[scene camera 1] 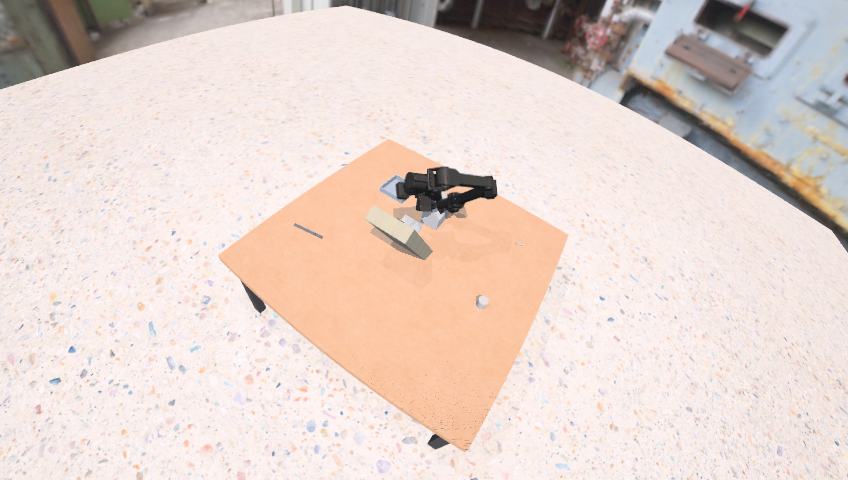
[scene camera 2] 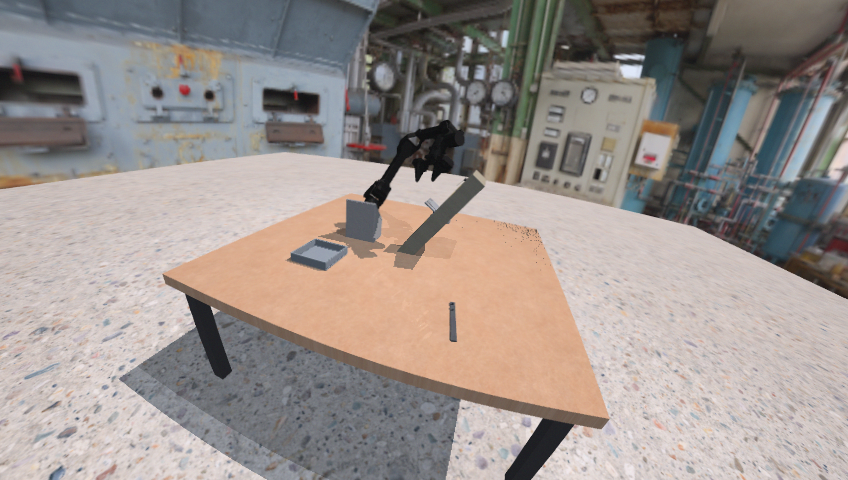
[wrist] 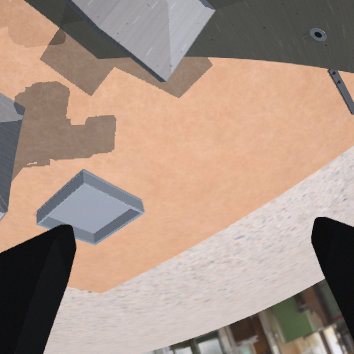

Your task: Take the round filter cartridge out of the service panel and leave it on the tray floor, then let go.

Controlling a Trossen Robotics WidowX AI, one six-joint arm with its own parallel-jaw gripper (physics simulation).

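Note:
The service panel [scene camera 1: 389,227] [scene camera 2: 445,212] [wrist: 260,30] leans at a slant on the table, with a grey boxy part [scene camera 2: 431,205] [wrist: 150,30] standing out from its face. I cannot make out the round filter cartridge in the panel; its face is largely turned away or cut off. The blue-grey tray [scene camera 1: 389,189] [scene camera 2: 309,261] [wrist: 85,207] lies flat on the table, with its floor bare. My gripper [scene camera 2: 427,179] [wrist: 196,235] is open and empty. It hangs high, fingers down, on the upper left side of the panel in the second scene view, apart from it.
A grey upright block [scene camera 1: 433,218] [scene camera 2: 361,220] [wrist: 7,155] stands near the arm's base, between tray and panel. A thin dark bar [scene camera 1: 308,230] [scene camera 2: 452,322] [wrist: 342,91] lies on the table [scene camera 1: 357,297] [scene camera 2: 357,315]. A small whitish cylinder [scene camera 1: 482,302] stands toward another edge.

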